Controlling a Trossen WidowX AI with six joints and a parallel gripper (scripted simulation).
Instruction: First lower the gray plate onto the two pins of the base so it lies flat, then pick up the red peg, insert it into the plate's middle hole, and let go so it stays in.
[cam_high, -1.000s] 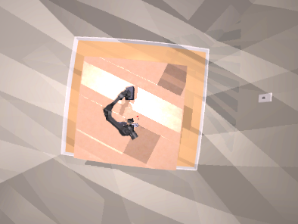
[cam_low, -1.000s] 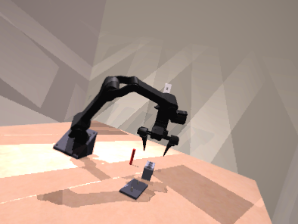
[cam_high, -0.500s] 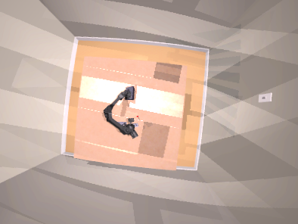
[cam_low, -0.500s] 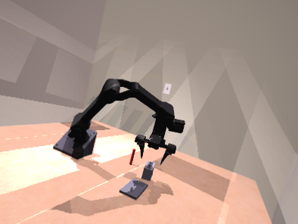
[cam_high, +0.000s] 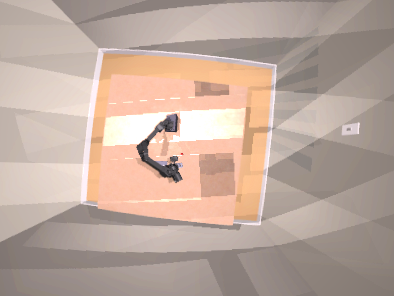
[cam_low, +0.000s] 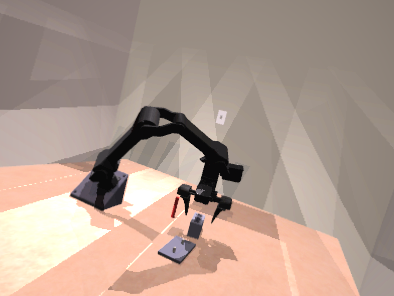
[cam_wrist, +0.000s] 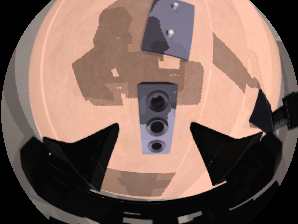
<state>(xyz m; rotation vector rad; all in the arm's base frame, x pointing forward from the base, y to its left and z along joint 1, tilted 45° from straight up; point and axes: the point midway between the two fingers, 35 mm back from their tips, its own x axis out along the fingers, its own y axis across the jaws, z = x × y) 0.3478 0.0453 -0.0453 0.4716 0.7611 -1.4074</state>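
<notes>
The gray plate is 10 mm below my gripper tip. The rest, counted from my gripper tip: red peg (110 mm behind, 40 mm to the left, 10 mm below); dark base (150 mm to the right, 40 mm below).
</notes>
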